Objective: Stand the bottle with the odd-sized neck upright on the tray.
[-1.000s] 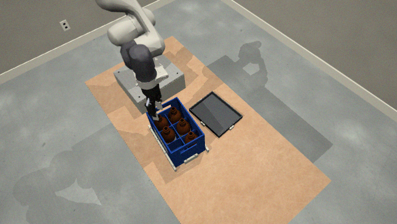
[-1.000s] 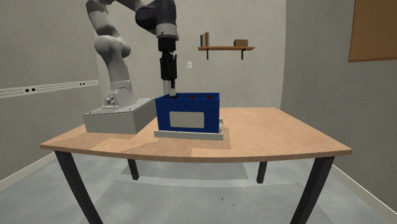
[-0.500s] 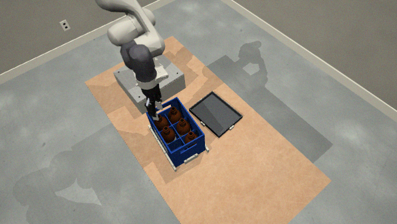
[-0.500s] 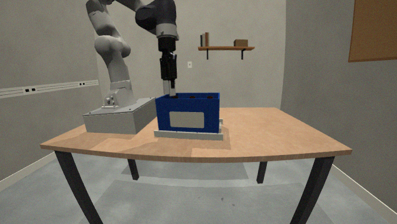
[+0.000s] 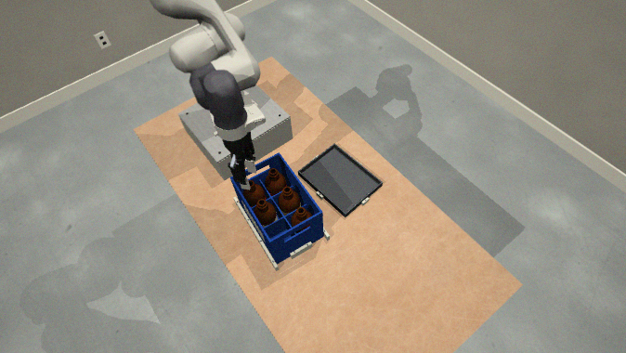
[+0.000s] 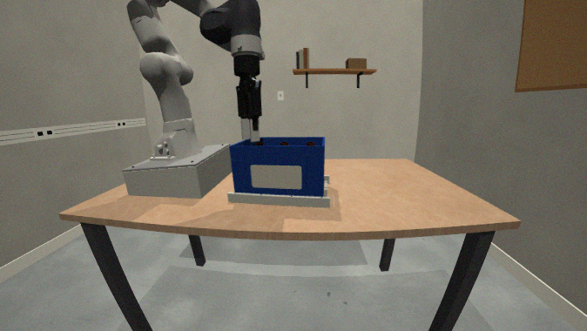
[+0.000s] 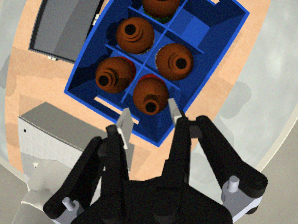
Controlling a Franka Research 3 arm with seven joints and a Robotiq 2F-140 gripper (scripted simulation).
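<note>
Now: hand 130 mm above the bottle. Also, from my hand: blue crate: 130 mm below, 90 mm ahead, 50 mm to the left; dark grey tray: 310 mm to the left, 200 mm below, 60 mm ahead.
</note>
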